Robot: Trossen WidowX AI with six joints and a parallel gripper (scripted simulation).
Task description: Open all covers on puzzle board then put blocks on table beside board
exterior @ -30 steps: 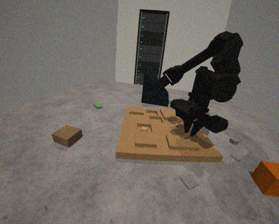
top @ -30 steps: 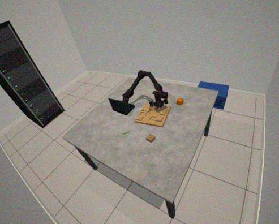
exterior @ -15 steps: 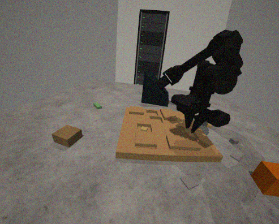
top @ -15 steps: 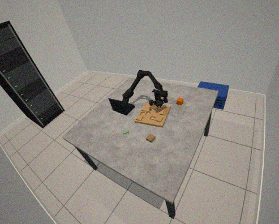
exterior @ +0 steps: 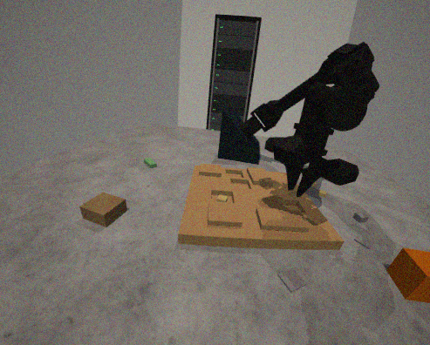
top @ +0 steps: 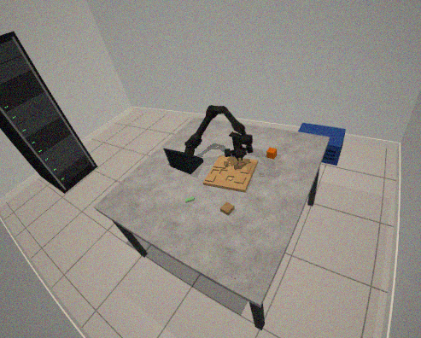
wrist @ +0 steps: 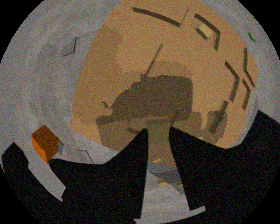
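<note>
Right now my gripper tip is 110 mm to the left of the tan puzzle board, 30 mm above it and 20 mm past it. Also, from my gripper tip: small green piece 420 mm to the right, 130 mm behind, 50 mm below; orange cube 190 mm to the left, 150 mm ahead, 30 mm below; brown block 370 mm to the right, 130 mm ahead, 40 mm below.
</note>
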